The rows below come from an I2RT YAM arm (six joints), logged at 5 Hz.
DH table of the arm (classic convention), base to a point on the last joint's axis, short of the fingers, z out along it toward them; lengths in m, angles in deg. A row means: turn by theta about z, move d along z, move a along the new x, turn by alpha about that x. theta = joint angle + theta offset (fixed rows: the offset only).
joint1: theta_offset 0  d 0.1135  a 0.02  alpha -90
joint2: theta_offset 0  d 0  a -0.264  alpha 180
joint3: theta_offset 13.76  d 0  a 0.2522  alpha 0
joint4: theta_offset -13.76  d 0  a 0.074  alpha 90
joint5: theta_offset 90  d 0  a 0  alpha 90
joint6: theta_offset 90  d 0.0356  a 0  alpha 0
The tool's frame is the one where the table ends.
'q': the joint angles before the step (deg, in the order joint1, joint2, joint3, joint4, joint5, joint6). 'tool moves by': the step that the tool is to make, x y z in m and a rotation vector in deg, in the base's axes. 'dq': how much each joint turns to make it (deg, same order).
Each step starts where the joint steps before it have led.
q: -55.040 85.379 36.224 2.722 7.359 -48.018
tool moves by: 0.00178 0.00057 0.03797 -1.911 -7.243 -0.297
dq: -0.034 -5.950 3.151 -3.755 -3.159 3.696
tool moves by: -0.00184 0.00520 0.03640 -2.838 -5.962 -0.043
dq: 0.055 -5.782 2.623 -2.809 -1.943 2.623
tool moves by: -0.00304 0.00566 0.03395 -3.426 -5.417 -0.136
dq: 0.000 -4.669 2.700 -1.518 -1.217 2.158
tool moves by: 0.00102 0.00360 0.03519 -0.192 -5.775 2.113
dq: 0.097 -2.198 5.363 -4.035 -3.942 3.139
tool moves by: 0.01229 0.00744 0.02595 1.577 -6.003 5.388
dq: 2.390 -0.150 4.731 -2.217 -5.145 3.999
